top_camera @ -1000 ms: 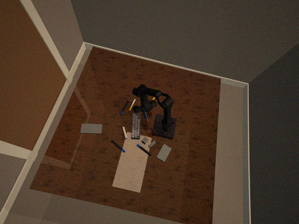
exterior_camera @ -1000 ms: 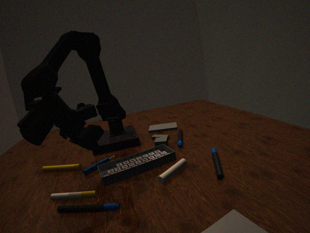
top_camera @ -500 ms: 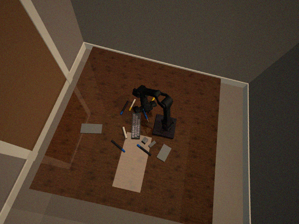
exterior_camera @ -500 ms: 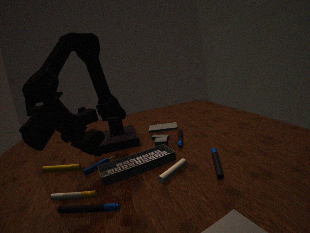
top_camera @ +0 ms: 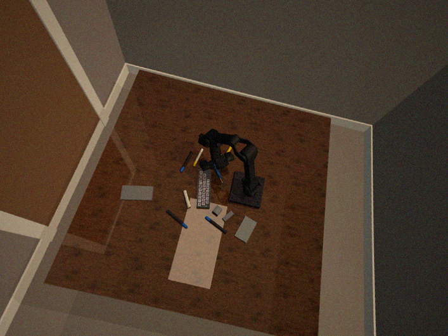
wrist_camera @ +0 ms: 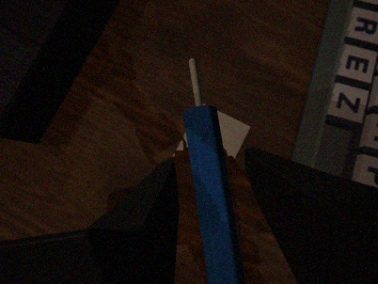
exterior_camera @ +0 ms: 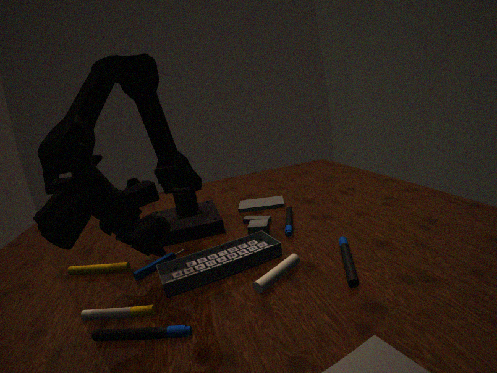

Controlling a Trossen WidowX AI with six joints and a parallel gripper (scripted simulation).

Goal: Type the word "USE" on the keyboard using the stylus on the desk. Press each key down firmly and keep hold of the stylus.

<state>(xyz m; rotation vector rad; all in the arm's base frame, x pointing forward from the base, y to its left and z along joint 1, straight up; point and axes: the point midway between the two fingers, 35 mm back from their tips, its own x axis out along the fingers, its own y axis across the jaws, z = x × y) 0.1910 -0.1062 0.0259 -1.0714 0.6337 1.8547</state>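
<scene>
Now: gripper tip 1 cm past the blue stylus, 1 cm to the right of it and 2 cm above it. Also, from my gripper tip: thin grey tip (2 cm behind, 4 cm to the left, 2 cm below); then white-and-yellow marker (13 cm ahead, 7 cm to the right, 2 cm below); then yellow marker (4 cm behind, 14 cm to the right, 2 cm below).
</scene>
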